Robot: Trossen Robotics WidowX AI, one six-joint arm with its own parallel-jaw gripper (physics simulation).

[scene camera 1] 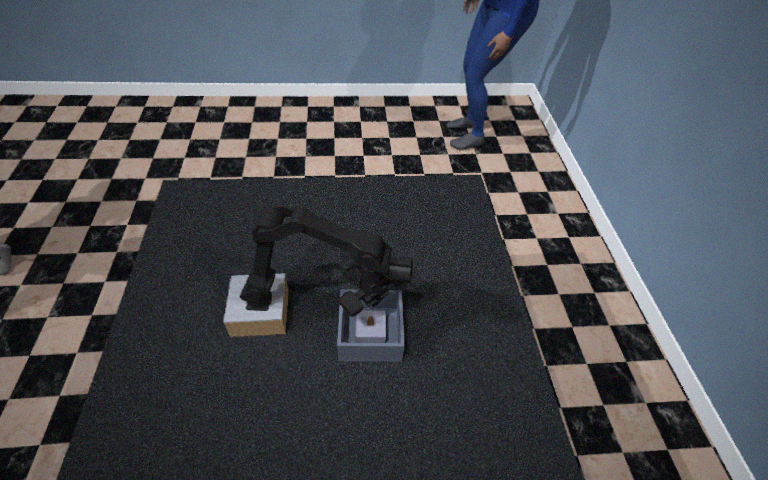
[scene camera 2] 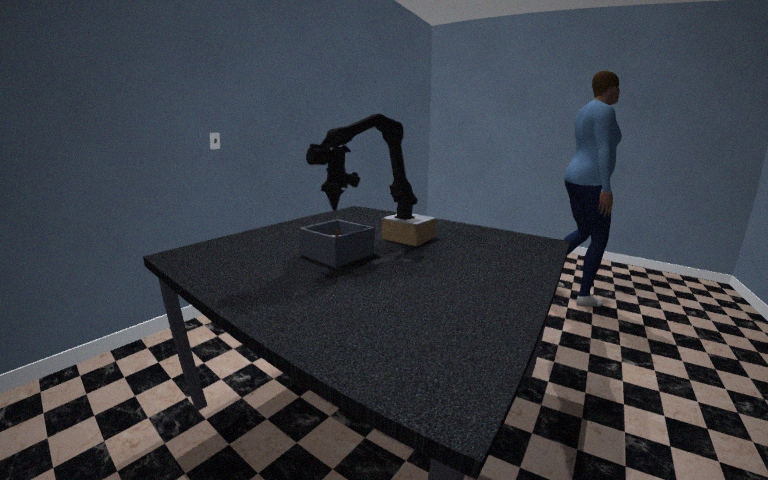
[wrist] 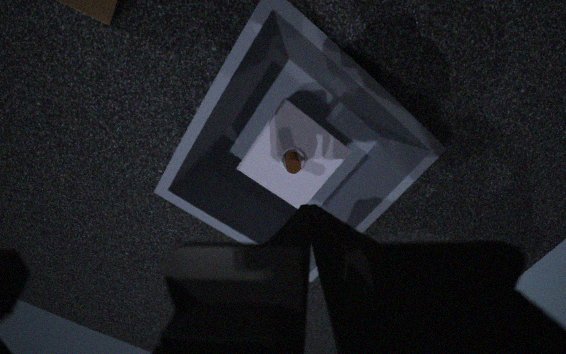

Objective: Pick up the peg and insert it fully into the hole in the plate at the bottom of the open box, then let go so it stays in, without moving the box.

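The orange-brown peg stands in the hole of the pale plate. Its upper part sticks out above the plate and looks upright or nearly so; how deep it sits is hidden. The plate lies at the bottom of the open grey-blue box. My gripper is shut and empty, pointing down above the box, with its fingertips above the rim and apart from the peg. In the wrist view the closed fingers cover the box's near corner.
The arm's base stands on a wooden block with a white top, beside the box on the dark table. The box's raised walls surround the plate. A person is on the floor beyond the table.
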